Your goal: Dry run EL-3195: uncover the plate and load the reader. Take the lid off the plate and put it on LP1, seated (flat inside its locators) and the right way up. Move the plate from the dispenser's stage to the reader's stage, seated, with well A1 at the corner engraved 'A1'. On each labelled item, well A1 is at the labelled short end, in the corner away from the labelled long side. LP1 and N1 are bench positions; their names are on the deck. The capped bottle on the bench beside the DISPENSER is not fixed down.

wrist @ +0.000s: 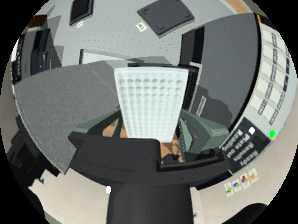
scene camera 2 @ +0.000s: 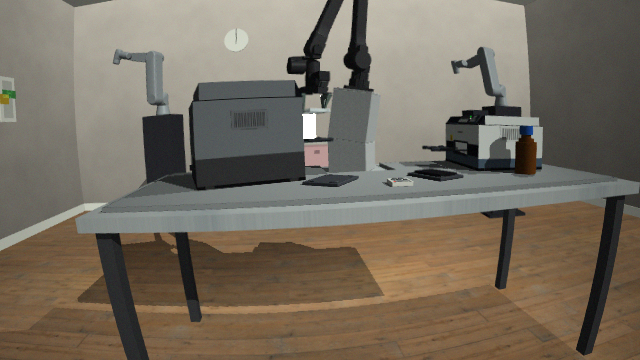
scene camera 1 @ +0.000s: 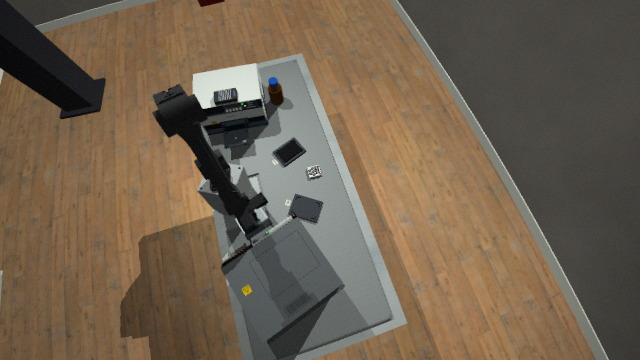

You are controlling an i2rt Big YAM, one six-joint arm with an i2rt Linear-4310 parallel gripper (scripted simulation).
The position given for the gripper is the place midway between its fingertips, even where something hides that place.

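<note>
The wrist view shows the gripper (wrist: 150, 111) together with a lidded plate (wrist: 147, 119), while a brown capped bottle (scene camera 2: 525, 149) can be seen in scene camera 2.
</note>
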